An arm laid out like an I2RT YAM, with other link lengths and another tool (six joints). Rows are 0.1 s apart.
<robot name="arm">
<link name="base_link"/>
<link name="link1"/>
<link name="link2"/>
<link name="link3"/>
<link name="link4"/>
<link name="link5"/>
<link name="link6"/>
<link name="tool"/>
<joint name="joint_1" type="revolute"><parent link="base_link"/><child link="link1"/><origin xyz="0 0 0.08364" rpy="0 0 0"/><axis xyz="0 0 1"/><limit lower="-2.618" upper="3.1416"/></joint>
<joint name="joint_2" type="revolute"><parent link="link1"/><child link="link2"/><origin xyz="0.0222 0.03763 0.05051" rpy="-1.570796 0 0"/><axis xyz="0 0 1"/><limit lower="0" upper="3.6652"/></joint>
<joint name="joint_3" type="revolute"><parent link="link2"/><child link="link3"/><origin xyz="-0.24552 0 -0.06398" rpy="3.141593 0 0"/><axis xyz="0 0 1"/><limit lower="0" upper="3.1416"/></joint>
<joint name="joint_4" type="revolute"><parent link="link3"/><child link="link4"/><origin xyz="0.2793 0.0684 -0.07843" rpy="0 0 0"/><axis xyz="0 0 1"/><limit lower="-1.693" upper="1.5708"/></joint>
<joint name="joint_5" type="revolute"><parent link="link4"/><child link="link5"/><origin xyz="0.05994 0.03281 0.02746" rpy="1.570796 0 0"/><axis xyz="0 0 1"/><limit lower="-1.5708" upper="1.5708"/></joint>
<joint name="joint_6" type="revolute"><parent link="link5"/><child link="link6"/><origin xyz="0.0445 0 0.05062" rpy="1.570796 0 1.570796"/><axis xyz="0 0 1"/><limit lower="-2.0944" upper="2.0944"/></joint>
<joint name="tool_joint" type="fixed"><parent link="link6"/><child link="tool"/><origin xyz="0.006 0.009 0.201" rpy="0.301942 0 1.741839"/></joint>
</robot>
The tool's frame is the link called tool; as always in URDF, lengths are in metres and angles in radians.
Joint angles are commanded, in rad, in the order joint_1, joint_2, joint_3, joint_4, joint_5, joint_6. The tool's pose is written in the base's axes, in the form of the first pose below.
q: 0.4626 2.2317 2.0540 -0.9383 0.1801 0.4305
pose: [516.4, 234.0, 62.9, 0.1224, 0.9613, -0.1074, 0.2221]
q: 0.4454 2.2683 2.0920 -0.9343 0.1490 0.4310
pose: [525.3, 235.8, 57.0, 0.1269, 0.9633, -0.0950, 0.2166]
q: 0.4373 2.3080 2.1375 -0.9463 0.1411 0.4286
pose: [531.5, 235.7, 51.4, 0.1280, 0.9642, -0.0945, 0.2122]
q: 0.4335 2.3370 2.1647 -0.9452 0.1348 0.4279
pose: [536.4, 237.2, 45.7, 0.1285, 0.9647, -0.0925, 0.2104]
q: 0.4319 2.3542 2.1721 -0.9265 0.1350 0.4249
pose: [542.0, 238.6, 40.9, 0.1287, 0.9640, -0.0908, 0.2144]
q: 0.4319 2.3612 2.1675 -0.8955 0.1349 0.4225
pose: [548.3, 241.5, 38.5, 0.1292, 0.9625, -0.0861, 0.2226]
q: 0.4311 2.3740 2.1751 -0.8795 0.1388 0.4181
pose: [553.6, 242.4, 36.2, 0.1290, 0.9612, -0.0855, 0.2282]
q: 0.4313 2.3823 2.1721 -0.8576 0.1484 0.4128
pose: [558.5, 242.1, 33.1, 0.1288, 0.9594, -0.0874, 0.2351]
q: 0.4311 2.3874 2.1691 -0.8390 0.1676 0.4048
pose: [563.7, 239.1, 31.8, 0.1291, 0.9565, -0.0938, 0.2441]
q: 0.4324 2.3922 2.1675 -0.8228 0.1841 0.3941
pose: [568.0, 237.5, 31.0, 0.1269, 0.9541, -0.0994, 0.2525]
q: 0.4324 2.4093 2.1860 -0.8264 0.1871 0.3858
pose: [570.3, 237.7, 28.2, 0.1233, 0.9541, -0.1024, 0.2529]
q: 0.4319 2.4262 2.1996 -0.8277 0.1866 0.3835
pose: [571.7, 238.1, 23.5, 0.1219, 0.9546, -0.1037, 0.2511]
